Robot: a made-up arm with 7 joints. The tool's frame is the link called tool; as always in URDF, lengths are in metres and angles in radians. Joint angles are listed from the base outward.
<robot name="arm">
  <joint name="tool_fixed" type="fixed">
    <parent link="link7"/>
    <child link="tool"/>
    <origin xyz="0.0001 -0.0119 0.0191" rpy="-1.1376 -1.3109 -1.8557"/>
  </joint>
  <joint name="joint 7" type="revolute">
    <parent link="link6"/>
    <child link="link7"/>
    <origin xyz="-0.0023 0.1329 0.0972" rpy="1.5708 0 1.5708"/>
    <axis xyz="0 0 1"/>
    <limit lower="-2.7" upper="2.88"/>
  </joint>
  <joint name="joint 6" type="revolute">
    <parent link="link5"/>
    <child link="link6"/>
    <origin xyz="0.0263 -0.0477 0.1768" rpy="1.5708 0 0"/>
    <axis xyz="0 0 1"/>
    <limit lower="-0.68" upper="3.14"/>
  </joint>
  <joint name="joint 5" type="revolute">
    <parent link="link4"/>
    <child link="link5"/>
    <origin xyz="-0.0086 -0.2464 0.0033" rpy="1.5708 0 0"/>
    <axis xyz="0 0 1"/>
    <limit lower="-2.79" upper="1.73"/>
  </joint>
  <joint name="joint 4" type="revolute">
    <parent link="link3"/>
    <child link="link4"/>
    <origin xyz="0.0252 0.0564 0.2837" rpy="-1.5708 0 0"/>
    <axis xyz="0 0 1"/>
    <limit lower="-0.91" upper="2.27"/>
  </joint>
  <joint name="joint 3" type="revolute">
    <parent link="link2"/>
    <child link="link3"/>
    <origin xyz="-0.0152 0.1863 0.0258" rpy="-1.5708 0 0"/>
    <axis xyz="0 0 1"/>
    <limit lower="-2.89" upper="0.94"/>
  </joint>
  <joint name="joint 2" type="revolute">
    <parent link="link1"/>
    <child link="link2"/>
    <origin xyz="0.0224 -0.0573 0.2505" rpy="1.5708 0 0"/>
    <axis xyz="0 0 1"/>
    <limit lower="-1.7" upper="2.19"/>
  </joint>
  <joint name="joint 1" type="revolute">
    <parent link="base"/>
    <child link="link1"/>
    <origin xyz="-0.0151 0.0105 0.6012"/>
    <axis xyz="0 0 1"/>
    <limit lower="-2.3" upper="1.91"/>
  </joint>
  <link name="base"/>
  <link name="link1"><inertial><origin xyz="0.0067 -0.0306 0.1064"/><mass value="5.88"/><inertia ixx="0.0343" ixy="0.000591" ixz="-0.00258" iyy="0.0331" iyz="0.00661" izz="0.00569"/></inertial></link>
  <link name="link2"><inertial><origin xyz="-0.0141 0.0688 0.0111"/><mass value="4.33"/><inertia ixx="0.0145" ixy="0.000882" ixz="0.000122" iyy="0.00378" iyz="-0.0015" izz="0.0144"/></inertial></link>
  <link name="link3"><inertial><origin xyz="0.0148 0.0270 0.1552"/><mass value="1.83"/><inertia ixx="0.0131" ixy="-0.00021" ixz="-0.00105" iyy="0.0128" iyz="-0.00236" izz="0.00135"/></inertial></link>
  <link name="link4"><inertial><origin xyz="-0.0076 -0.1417 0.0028"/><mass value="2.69"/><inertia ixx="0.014" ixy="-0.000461" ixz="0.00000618" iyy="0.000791" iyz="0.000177" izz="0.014"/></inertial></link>
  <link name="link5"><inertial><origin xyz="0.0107 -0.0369 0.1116"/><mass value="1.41"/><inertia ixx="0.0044" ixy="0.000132" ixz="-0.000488" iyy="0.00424" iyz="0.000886" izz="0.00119"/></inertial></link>
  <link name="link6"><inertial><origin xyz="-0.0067 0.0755 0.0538"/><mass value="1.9"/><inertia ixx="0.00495" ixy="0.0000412" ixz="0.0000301" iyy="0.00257" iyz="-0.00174" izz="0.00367"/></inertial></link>
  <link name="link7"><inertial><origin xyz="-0.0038 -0.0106 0.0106"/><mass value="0.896"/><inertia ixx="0.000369" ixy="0" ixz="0" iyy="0.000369" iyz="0" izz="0.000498"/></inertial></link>
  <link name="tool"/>
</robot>
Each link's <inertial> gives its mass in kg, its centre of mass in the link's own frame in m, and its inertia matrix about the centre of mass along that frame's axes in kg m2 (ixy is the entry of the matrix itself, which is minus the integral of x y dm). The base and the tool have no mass. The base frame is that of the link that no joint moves.
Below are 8 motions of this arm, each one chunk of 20 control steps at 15 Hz.
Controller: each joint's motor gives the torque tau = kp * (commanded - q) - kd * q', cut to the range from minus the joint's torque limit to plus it. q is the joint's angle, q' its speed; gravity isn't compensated. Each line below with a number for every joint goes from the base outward.
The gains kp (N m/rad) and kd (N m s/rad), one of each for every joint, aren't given. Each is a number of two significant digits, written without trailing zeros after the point. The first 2 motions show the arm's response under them.
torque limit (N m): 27 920 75 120 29 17 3.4
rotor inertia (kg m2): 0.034 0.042 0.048 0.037 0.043 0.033 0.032
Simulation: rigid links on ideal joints. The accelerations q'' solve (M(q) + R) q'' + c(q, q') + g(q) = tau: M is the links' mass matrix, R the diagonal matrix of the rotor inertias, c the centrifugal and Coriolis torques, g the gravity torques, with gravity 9.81 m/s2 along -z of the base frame. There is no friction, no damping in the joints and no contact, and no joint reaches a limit. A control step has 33 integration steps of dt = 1/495 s. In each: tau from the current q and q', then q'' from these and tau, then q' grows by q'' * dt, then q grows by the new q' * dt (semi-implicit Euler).
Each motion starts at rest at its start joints. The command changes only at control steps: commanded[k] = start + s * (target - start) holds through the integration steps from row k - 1 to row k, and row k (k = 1, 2, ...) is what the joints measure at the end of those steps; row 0 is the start. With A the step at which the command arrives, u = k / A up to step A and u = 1 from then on. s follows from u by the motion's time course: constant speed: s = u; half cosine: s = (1 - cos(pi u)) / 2; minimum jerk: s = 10 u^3 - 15 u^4 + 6 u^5; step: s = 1 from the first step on.
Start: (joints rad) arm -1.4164 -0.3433 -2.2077 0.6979 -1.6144 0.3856 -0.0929
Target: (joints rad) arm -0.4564 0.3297 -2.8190 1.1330 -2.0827 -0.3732 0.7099
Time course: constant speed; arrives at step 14
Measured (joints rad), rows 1 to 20:
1: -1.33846 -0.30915 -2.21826 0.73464 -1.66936 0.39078 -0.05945
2: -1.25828 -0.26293 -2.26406 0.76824 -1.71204 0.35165 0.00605
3: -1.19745 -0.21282 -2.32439 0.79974 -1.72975 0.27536 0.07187
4: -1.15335 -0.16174 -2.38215 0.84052 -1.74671 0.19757 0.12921
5: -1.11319 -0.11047 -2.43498 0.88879 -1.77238 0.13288 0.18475
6: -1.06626 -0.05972 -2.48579 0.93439 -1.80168 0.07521 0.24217
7: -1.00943 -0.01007 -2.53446 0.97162 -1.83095 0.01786 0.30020
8: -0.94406 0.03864 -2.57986 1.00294 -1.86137 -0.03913 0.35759
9: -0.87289 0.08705 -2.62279 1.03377 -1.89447 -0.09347 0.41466
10: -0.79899 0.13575 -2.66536 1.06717 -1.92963 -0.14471 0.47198
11: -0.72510 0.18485 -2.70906 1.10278 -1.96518 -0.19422 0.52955
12: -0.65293 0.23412 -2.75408 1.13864 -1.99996 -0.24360 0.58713
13: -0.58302 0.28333 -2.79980 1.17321 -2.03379 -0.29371 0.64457
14: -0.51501 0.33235 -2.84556 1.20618 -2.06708 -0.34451 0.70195
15: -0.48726 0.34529 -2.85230 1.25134 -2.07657 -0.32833 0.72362
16: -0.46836 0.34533 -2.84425 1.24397 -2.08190 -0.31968 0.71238
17: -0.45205 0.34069 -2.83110 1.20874 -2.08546 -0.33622 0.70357
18: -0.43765 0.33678 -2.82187 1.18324 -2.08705 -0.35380 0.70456
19: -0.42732 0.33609 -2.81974 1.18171 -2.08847 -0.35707 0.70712
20: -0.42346 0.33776 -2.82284 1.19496 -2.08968 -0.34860 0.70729
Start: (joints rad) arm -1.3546 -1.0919 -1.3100 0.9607 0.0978 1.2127 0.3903
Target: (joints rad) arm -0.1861 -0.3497 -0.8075 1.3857 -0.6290 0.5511 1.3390
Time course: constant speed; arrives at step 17
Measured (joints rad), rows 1 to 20:
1: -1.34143 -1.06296 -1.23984 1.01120 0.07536 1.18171 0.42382
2: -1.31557 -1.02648 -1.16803 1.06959 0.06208 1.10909 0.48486
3: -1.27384 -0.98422 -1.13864 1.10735 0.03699 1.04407 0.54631
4: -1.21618 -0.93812 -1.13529 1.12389 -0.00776 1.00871 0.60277
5: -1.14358 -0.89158 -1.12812 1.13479 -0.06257 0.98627 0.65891
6: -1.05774 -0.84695 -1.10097 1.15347 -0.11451 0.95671 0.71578
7: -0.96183 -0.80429 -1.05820 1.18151 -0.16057 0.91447 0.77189
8: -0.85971 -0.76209 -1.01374 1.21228 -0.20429 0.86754 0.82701
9: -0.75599 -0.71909 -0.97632 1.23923 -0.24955 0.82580 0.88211
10: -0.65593 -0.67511 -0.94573 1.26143 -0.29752 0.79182 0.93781
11: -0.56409 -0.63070 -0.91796 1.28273 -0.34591 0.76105 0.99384
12: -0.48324 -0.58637 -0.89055 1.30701 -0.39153 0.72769 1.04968
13: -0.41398 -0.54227 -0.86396 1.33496 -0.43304 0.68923 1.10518
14: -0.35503 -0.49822 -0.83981 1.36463 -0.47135 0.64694 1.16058
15: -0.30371 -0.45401 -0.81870 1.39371 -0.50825 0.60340 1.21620
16: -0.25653 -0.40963 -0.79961 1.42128 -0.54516 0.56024 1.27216
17: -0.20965 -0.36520 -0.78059 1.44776 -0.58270 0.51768 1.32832
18: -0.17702 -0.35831 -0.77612 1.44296 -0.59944 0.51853 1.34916
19: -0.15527 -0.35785 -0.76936 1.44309 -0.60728 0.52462 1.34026
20: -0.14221 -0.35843 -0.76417 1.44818 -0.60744 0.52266 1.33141
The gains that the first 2 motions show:
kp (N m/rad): 130 3900 220 330 58 41 15
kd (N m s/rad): 8.3 150 5.2 11 2.8 1.8 0.61
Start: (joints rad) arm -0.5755 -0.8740 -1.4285 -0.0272 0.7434 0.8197 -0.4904
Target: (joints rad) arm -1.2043 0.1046 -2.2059 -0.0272 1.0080 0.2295 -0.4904
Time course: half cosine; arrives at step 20
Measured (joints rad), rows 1 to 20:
1: -0.57396 -0.87854 -1.42639 -0.02304 0.75772 0.82798 -0.49103
2: -0.57005 -0.86710 -1.43342 -0.01637 0.78979 0.80080 -0.49187
3: -0.57462 -0.83858 -1.45823 -0.01986 0.80106 0.77604 -0.49215
4: -0.58771 -0.79777 -1.49408 -0.02722 0.79863 0.76252 -0.49151
5: -0.60885 -0.74758 -1.53616 -0.03289 0.79969 0.74323 -0.49075
6: -0.64008 -0.68940 -1.58371 -0.03550 0.80939 0.71209 -0.49044
7: -0.68417 -0.62410 -1.63684 -0.03522 0.82502 0.67311 -0.49056
8: -0.74212 -0.55298 -1.69479 -0.03181 0.84409 0.63011 -0.49097
9: -0.81154 -0.47772 -1.75606 -0.02494 0.86616 0.58401 -0.49169
10: -0.88596 -0.40002 -1.81911 -0.01548 0.89032 0.53558 -0.49274
11: -0.95575 -0.32163 -1.88253 -0.00636 0.91325 0.48794 -0.49398
12: -1.01229 -0.24465 -1.94455 -0.00200 0.93055 0.44555 -0.49501
13: -1.05396 -0.17170 -2.00265 -0.00492 0.94090 0.41043 -0.49538
14: -1.08706 -0.10505 -2.05472 -0.01177 0.94847 0.37955 -0.49499
15: -1.11845 -0.04573 -2.10045 -0.01552 0.95862 0.34844 -0.49445
16: -1.14966 0.00578 -2.14001 -0.01268 0.97199 0.31689 -0.49451
17: -1.17824 0.04846 -2.17264 -0.00608 0.98477 0.28914 -0.49532
18: -1.20144 0.08072 -2.19683 -0.00097 0.99333 0.26937 -0.49629
19: -1.21736 0.10119 -2.21117 -0.00009 0.99695 0.25877 -0.49682
20: -1.22469 0.10921 -2.21500 -0.00262 0.99706 0.25611 -0.49679

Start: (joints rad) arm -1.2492 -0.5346 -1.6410 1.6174 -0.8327 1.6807 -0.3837
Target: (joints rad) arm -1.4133 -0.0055 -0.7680 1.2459 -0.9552 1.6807 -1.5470
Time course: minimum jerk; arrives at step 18
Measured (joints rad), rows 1 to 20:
1: -1.25388 -0.53690 -1.61515 1.64677 -0.83109 1.68951 -0.38458
2: -1.26374 -0.53555 -1.56740 1.67834 -0.84387 1.67784 -0.39040
3: -1.26535 -0.52559 -1.53707 1.67748 -0.86035 1.66289 -0.41126
4: -1.26172 -0.50505 -1.51485 1.65068 -0.86486 1.66652 -0.45543
5: -1.26266 -0.47493 -1.47656 1.61834 -0.86423 1.67712 -0.52309
6: -1.27222 -0.43682 -1.41376 1.59144 -0.86871 1.68054 -0.60980
7: -1.28723 -0.39181 -1.33579 1.56626 -0.87866 1.67658 -0.71136
8: -1.30320 -0.34102 -1.25379 1.53452 -0.88917 1.67338 -0.82460
9: -1.31883 -0.28647 -1.17108 1.49448 -0.89812 1.67536 -0.94538
10: -1.33440 -0.23107 -1.08790 1.45151 -0.90644 1.68088 -1.06773
11: -1.34973 -0.17788 -1.00694 1.41119 -0.91488 1.68705 -1.18484
12: -1.36418 -0.12952 -0.93305 1.37558 -0.92319 1.69266 -1.29074
13: -1.37739 -0.08806 -0.87075 1.34511 -0.93071 1.69782 -1.38089
14: -1.38934 -0.05504 -0.82302 1.32074 -0.93674 1.70259 -1.45205
15: -1.39991 -0.03133 -0.79111 1.30387 -0.94059 1.70633 -1.50239
16: -1.40863 -0.01687 -0.77423 1.29509 -0.94199 1.70819 -1.53209
17: -1.41491 -0.01035 -0.76919 1.29352 -0.94127 1.70778 -1.54405
18: -1.41859 -0.00901 -0.77031 1.29674 -0.93938 1.70540 -1.54434
19: -1.42005 -0.00922 -0.77119 1.30101 -0.93757 1.70222 -1.54132
20: -1.41931 -0.00944 -0.77034 1.30253 -0.93730 1.70059 -1.54007

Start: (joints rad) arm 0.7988 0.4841 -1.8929 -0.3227 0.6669 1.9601 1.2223
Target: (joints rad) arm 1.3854 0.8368 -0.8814 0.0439 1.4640 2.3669 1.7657
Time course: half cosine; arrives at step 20
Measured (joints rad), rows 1 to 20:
1: 0.80244 0.49135 -1.87983 -0.32846 0.65680 1.99107 1.22603
2: 0.80150 0.49939 -1.85797 -0.32486 0.65982 2.01121 1.23703
3: 0.80716 0.50944 -1.82798 -0.31683 0.67683 2.01528 1.25287
4: 0.82121 0.52381 -1.78553 -0.30299 0.70424 2.02543 1.27405
5: 0.84457 0.54221 -1.73303 -0.28368 0.74158 2.04254 1.30147
6: 0.87694 0.56372 -1.67279 -0.26043 0.78696 2.06330 1.33418
7: 0.91659 0.58772 -1.60614 -0.23456 0.83831 2.08675 1.37078
8: 0.96156 0.61363 -1.53459 -0.20708 0.89382 2.11242 1.41027
9: 1.01014 0.64077 -1.45978 -0.17885 0.95199 2.13971 1.45179
10: 1.06092 0.66846 -1.38337 -0.15050 1.01157 2.16803 1.49434
11: 1.11263 0.69604 -1.30702 -0.12254 1.07143 2.19686 1.53684
12: 1.16404 0.72287 -1.23242 -0.09544 1.13041 2.22565 1.57823
13: 1.21382 0.74836 -1.16131 -0.06966 1.18727 2.25374 1.61752
14: 1.26054 0.77192 -1.09540 -0.04576 1.24066 2.28037 1.65379
15: 1.30273 0.79303 -1.03635 -0.02434 1.28917 2.30470 1.68618
16: 1.33895 0.81120 -0.98573 -0.00600 1.33140 2.32591 1.71391
17: 1.36806 0.82602 -0.94487 0.00874 1.36612 2.34325 1.73631
18: 1.38925 0.83709 -0.91489 0.01949 1.39232 2.35616 1.75284
19: 1.40222 0.84415 -0.89665 0.02605 1.40924 2.36423 1.76311
20: 1.40712 0.84697 -0.89067 0.02836 1.41640 2.36724 1.76688

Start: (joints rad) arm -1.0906 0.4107 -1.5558 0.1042 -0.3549 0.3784 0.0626
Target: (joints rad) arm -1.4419 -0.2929 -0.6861 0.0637 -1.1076 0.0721 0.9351
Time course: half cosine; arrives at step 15
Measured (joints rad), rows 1 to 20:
1: -1.09271 0.40986 -1.55038 0.10494 -0.34952 0.38254 0.06442
2: -1.10555 0.39215 -1.52129 0.10601 -0.35635 0.36521 0.08244
3: -1.11963 0.35564 -1.47184 0.10137 -0.39377 0.34871 0.12606
4: -1.13943 0.30564 -1.40803 0.09431 -0.45144 0.33482 0.18908
5: -1.16751 0.24578 -1.33293 0.08601 -0.52063 0.31653 0.26402
6: -1.20028 0.17840 -1.24971 0.07732 -0.59898 0.29496 0.34748
7: -1.23241 0.10612 -1.16203 0.07098 -0.68283 0.27146 0.43718
8: -1.26176 0.03193 -1.07316 0.06991 -0.76576 0.24400 0.52951
9: -1.29026 -0.04117 -0.98622 0.07402 -0.84292 0.21184 0.62014
10: -1.31969 -0.11017 -0.90479 0.08021 -0.91296 0.17846 0.70498
11: -1.34914 -0.17201 -0.83247 0.08562 -0.97523 0.14819 0.78037
12: -1.37653 -0.22385 -0.77244 0.08929 -1.02769 0.12306 0.84317
13: -1.40008 -0.26339 -0.72737 0.09148 -1.06767 0.10351 0.89072
14: -1.41843 -0.28892 -0.69926 0.09259 -1.09308 0.08992 0.92093
15: -1.43032 -0.29930 -0.68940 0.09267 -1.10281 0.08286 0.93250
16: -1.43880 -0.29961 -0.68879 0.08693 -1.10275 0.07892 0.93109
17: -1.44480 -0.29771 -0.68823 0.07633 -1.10272 0.07678 0.92804
18: -1.44522 -0.29667 -0.68810 0.06979 -1.10529 0.07851 0.92806
19: -1.44218 -0.29688 -0.68828 0.06965 -1.10777 0.08149 0.92901
20: -1.43977 -0.29753 -0.68843 0.07273 -1.10821 0.08260 0.92912

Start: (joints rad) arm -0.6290 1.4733 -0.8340 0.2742 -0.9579 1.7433 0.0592
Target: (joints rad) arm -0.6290 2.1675 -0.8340 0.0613 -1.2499 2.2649 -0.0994
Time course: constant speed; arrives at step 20
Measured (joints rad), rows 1 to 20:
1: -0.62231 1.50843 -0.83506 0.25651 -0.97224 1.75626 0.05483
2: -0.61066 1.55389 -0.82982 0.20565 -0.94590 1.79410 0.04270
3: -0.60942 1.59244 -0.82404 0.18206 -0.93667 1.83409 0.03056
4: -0.61484 1.62491 -0.82524 0.18025 -0.95893 1.85716 0.02291
5: -0.62078 1.65728 -0.82654 0.17778 -0.98605 1.87352 0.01701
6: -0.62535 1.69179 -0.82534 0.16708 -1.00334 1.89524 0.00970
7: -0.62938 1.72722 -0.82311 0.15330 -1.01480 1.92143 0.00104
8: -0.63333 1.76221 -0.82155 0.14145 -1.02753 1.94732 -0.00758
9: -0.63662 1.79666 -0.82082 0.13176 -1.04295 1.97144 -0.01563
10: -0.63851 1.83102 -0.82025 0.12251 -1.05890 1.99508 -0.02348
11: -0.63876 1.86554 -0.81951 0.11286 -1.07392 2.01937 -0.03151
12: -0.63754 1.90012 -0.81873 0.10311 -1.08822 2.04428 -0.03971
13: -0.63522 1.93467 -0.81809 0.09366 -1.10251 2.06938 -0.04792
14: -0.63220 1.96915 -0.81760 0.08454 -1.11702 2.09446 -0.05608
15: -0.62892 2.00361 -0.81717 0.07553 -1.13167 2.11962 -0.06420
16: -0.62588 2.03806 -0.81675 0.06649 -1.14638 2.14492 -0.07232
17: -0.62352 2.07250 -0.81633 0.05738 -1.16120 2.17035 -0.08045
18: -0.62214 2.10692 -0.81593 0.04821 -1.17623 2.19582 -0.08855
19: -0.62190 2.14133 -0.81555 0.03897 -1.19150 2.22128 -0.09662
20: -0.62272 2.17571 -0.81520 0.02967 -1.20700 2.24674 -0.10467

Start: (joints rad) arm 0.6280 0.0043 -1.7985 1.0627 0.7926 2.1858 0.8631
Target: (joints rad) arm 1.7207 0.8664 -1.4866 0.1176 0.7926 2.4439 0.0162
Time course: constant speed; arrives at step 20
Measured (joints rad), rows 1 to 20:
1: 0.66451 0.04125 -1.78409 1.05674 0.81771 2.22262 0.83740
2: 0.71115 0.08474 -1.77440 1.03367 0.85323 2.26345 0.78872
3: 0.76316 0.12810 -1.76194 0.98249 0.85385 2.27786 0.74039
4: 0.81793 0.17096 -1.74625 0.92301 0.83816 2.27906 0.69812
5: 0.87322 0.21417 -1.73214 0.87050 0.82850 2.28625 0.65751
6: 0.92789 0.25798 -1.72105 0.82439 0.82699 2.30036 0.61588
7: 0.98182 0.30197 -1.71033 0.77828 0.82642 2.31453 0.57356
8: 1.03529 0.34577 -1.69783 0.72936 0.82312 2.32599 0.53131
9: 1.08858 0.38942 -1.68405 0.67900 0.81830 2.33619 0.48921
10: 1.14179 0.43313 -1.67036 0.62893 0.81367 2.34660 0.44713
11: 1.19496 0.47697 -1.65698 0.57940 0.80943 2.35721 0.40501
12: 1.24814 0.52086 -1.64321 0.52979 0.80518 2.36755 0.36288
13: 1.30141 0.56473 -1.62867 0.47983 0.80080 2.37758 0.32071
14: 1.35481 0.60859 -1.61357 0.42966 0.79636 2.38741 0.27851
15: 1.40830 0.65249 -1.59814 0.37944 0.79190 2.39704 0.23628
16: 1.46187 0.69644 -1.58231 0.32916 0.78736 2.40642 0.19402
17: 1.51552 0.74041 -1.56593 0.27876 0.78276 2.41557 0.15173
18: 1.56926 0.78440 -1.54894 0.22824 0.77815 2.42452 0.10939
19: 1.62314 0.82840 -1.53135 0.17763 0.77353 2.43328 0.06702
20: 1.67718 0.87239 -1.51310 0.12696 0.76893 2.44184 0.02460

